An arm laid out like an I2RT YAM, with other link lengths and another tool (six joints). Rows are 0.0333 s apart.
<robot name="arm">
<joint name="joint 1" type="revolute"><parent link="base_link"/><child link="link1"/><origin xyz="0.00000 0.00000 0.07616" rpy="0.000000 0.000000 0.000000"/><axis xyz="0 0 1"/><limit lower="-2.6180" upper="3.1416"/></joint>
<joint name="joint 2" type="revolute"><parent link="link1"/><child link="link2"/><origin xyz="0.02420 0.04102 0.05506" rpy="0.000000 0.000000 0.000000"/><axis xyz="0 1 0"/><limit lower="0.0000" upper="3.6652"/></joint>
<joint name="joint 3" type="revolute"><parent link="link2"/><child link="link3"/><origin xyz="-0.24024 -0.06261 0.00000" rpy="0.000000 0.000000 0.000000"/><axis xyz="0 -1 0"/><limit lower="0.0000" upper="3.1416"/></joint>
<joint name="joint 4" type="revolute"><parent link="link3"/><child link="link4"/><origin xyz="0.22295 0.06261 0.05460" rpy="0.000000 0.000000 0.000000"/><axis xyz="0 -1 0"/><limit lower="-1.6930" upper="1.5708"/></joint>
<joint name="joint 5" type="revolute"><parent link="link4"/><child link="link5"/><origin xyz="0.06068 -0.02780 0.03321" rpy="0.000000 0.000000 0.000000"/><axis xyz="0 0 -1"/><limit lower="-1.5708" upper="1.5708"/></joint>
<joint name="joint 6" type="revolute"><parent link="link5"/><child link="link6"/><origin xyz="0.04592 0.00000 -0.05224" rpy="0.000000 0.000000 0.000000"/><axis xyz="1 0 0"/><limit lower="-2.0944" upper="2.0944"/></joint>
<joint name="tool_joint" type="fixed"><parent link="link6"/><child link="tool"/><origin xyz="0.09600 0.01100 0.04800" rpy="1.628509 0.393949 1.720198"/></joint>
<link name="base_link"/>
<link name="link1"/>
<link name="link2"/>
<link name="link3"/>
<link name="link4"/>
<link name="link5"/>
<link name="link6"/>
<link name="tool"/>
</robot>
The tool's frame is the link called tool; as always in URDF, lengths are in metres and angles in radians.
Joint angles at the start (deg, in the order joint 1, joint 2, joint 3, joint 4, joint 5, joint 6):
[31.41, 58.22, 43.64, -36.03, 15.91, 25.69]
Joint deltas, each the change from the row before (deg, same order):
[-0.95, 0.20, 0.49, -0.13, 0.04, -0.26]
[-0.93, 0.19, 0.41, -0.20, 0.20, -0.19]
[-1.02, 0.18, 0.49, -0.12, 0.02, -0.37]
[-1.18, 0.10, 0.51, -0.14, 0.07, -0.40]
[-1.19, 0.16, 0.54, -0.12, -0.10, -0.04]
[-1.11, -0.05, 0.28, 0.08, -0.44, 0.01]
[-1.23, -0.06, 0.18, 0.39, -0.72, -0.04]
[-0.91, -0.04, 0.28, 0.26, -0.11, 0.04]
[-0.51, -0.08, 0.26, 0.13, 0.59, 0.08]
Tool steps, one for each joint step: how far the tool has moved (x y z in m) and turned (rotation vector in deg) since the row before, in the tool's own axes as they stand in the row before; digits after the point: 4 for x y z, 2 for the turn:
[-0.0045, 0.0019, -0.0006, -0.05, -0.65, 0.49]
[-0.0048, 0.0012, -0.0004, 0.07, -0.80, 0.52]
[-0.0047, 0.0019, -0.0006, -0.05, -0.67, 0.43]
[-0.0057, 0.0020, -0.0010, -0.11, -0.83, 0.53]
[-0.0056, 0.0021, -0.0008, -0.14, -0.67, 0.90]
[-0.0045, 0.0016, -0.0007, -0.30, -0.28, 0.90]
[-0.0043, 0.0021, -0.0004, -0.50, -0.08, 0.96]
[-0.0043, 0.0023, -0.0011, -0.51, -0.48, 0.78]
[-0.0041, 0.0020, -0.0016, -0.46, -0.92, 0.51]

